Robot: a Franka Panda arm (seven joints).
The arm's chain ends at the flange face. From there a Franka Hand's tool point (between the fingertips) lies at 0.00 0.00 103.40 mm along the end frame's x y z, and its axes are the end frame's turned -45 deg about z.
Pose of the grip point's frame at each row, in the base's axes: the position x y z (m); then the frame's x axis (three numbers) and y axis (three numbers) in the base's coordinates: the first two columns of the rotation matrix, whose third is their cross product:
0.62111 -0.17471 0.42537 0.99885 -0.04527 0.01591 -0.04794 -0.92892 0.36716
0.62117 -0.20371 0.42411 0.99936 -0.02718 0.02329 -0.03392 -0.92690 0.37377
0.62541 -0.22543 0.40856 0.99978 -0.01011 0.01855 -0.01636 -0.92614 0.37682
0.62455 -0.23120 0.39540 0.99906 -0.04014 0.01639 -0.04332 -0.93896 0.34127
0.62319 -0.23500 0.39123 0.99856 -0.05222 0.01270 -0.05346 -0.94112 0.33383
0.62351 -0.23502 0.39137 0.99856 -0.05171 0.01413 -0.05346 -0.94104 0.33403
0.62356 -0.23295 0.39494 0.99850 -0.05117 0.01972 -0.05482 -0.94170 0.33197
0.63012 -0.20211 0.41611 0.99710 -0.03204 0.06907 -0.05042 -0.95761 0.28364
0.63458 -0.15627 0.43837 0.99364 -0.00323 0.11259 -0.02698 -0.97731 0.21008
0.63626 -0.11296 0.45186 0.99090 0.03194 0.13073 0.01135 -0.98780 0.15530
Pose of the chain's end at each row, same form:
0.62130 -0.13671 0.52153 0.67239 -0.68886 0.27087 -0.74019 -0.62483 0.24837
0.61999 -0.16501 0.51999 0.68267 -0.67464 0.28076 -0.73064 -0.63620 0.24783
0.62403 -0.18644 0.50432 0.69538 -0.66203 0.27957 -0.71852 -0.64773 0.25334
0.62438 -0.19587 0.49258 0.67581 -0.69233 0.25290 -0.73707 -0.63556 0.22972
0.62376 -0.20046 0.48869 0.66829 -0.70240 0.24503 -0.74389 -0.62855 0.22707
0.62392 -0.20045 0.48882 0.66829 -0.70198 0.24619 -0.74389 -0.62885 0.22620
0.62340 -0.19856 0.49246 0.66728 -0.70207 0.24868 -0.74481 -0.62970 0.22079
0.62422 -0.17251 0.51501 0.66940 -0.69979 0.24940 -0.74071 -0.65448 0.15172
0.62327 -0.13437 0.53879 0.68353 -0.69335 0.22816 -0.72169 -0.68878 0.06894
0.62239 -0.09720 0.55311 0.70870 -0.67590 0.20225 -0.69265 -0.72107 0.01737

